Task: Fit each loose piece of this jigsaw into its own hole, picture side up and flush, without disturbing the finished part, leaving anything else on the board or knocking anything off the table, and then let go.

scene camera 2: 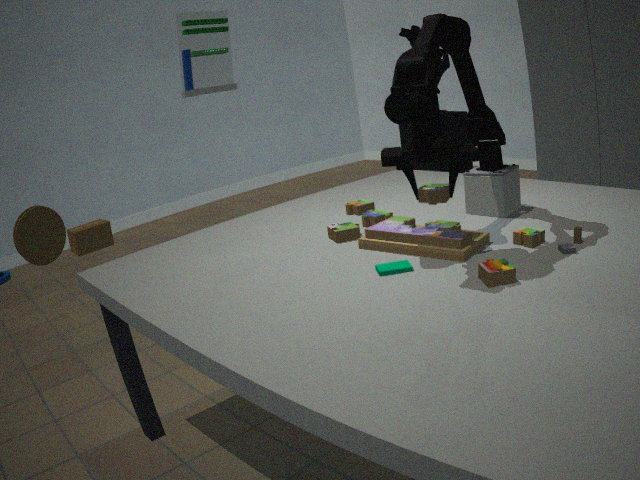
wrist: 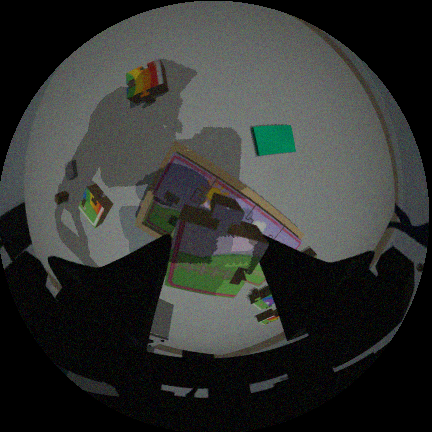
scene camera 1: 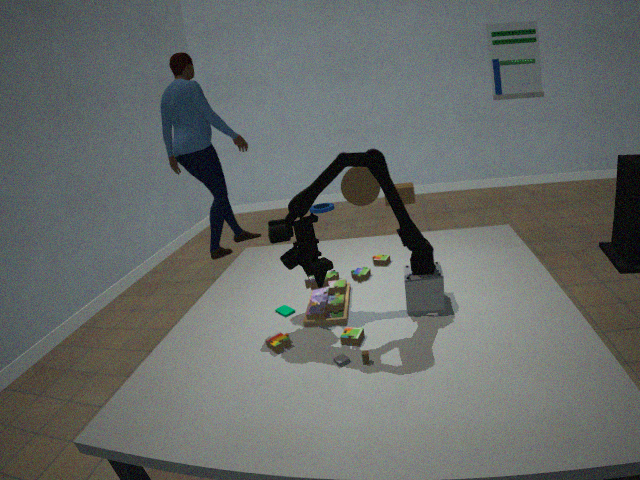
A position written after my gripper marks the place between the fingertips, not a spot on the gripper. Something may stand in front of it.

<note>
In view: my gripper [scene camera 2: 434,198] and a jigsaw board [wrist: 156,217].
My gripper shows as well in the wrist view [wrist: 213,239] and in scene camera 1 [scene camera 1: 316,284].
</note>
